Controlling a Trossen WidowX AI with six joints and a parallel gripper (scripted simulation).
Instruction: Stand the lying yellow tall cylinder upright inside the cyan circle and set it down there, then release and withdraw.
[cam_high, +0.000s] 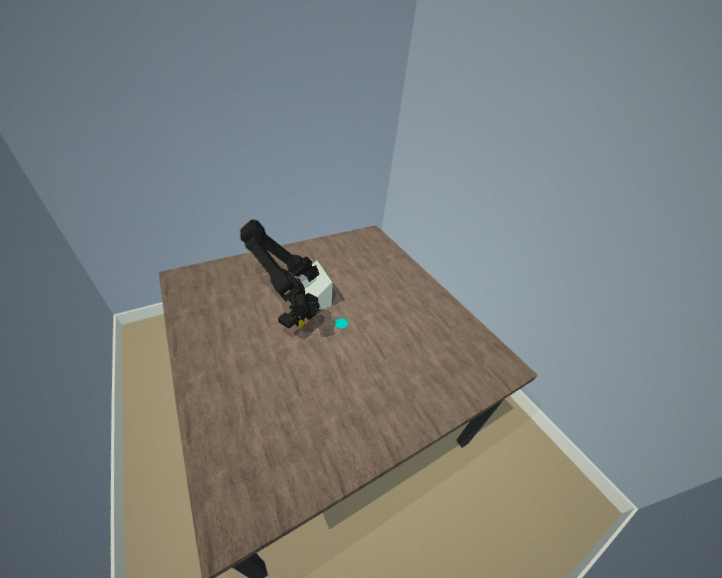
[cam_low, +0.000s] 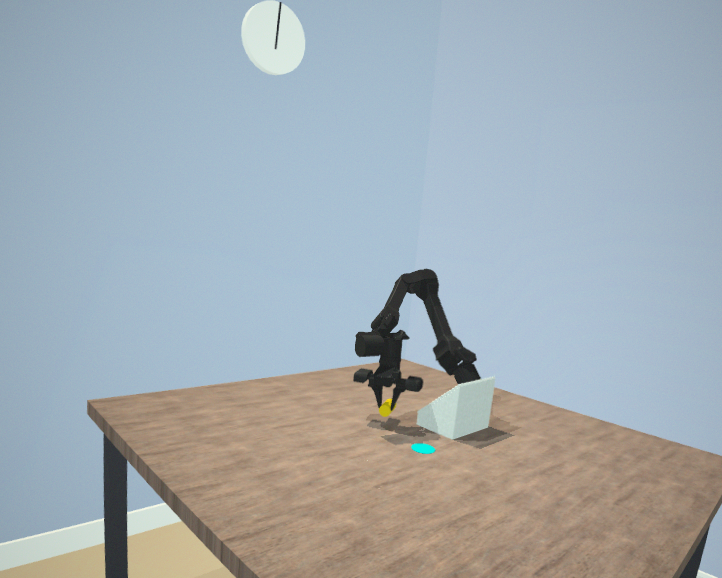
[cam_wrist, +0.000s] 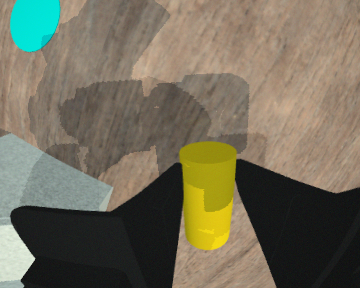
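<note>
Now: the cyan circle 180 mm to the left of my gripper tip, 40 mm below it and 20 mm ahead of it. From my gripper tip the other things lie so: yellow tall cylinder 20 mm behind, 10 mm to the right.
</note>
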